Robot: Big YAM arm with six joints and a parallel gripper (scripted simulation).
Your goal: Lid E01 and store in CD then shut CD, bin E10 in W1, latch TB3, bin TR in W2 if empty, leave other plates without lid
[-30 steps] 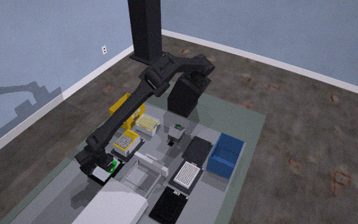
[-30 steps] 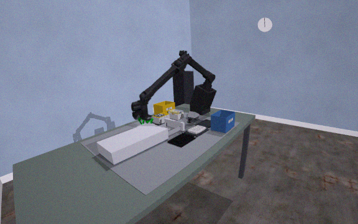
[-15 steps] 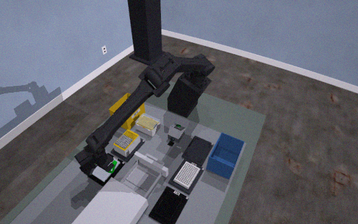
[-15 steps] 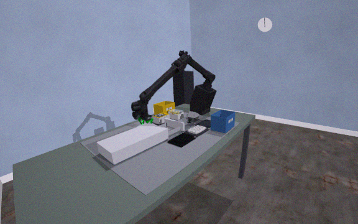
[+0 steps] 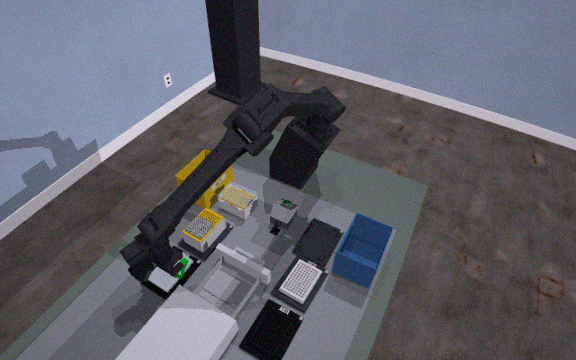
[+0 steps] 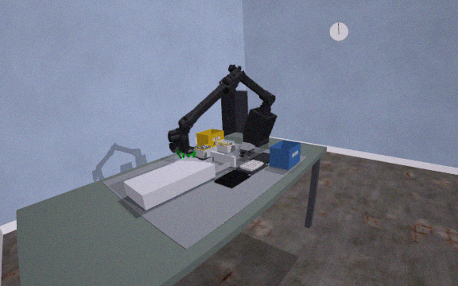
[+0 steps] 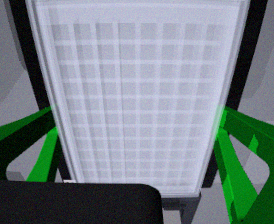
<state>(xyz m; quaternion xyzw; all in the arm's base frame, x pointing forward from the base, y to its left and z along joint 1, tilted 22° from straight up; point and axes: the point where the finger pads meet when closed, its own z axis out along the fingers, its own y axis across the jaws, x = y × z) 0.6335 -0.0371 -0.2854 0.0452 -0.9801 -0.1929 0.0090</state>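
The black nest lies 20 mm below my hand. The rest, counted from my hand: tip rack TR 180 mm behind, 30 mm above, 10 mm to the right; then plate lid right at my hand; then clear plate right at my hand.
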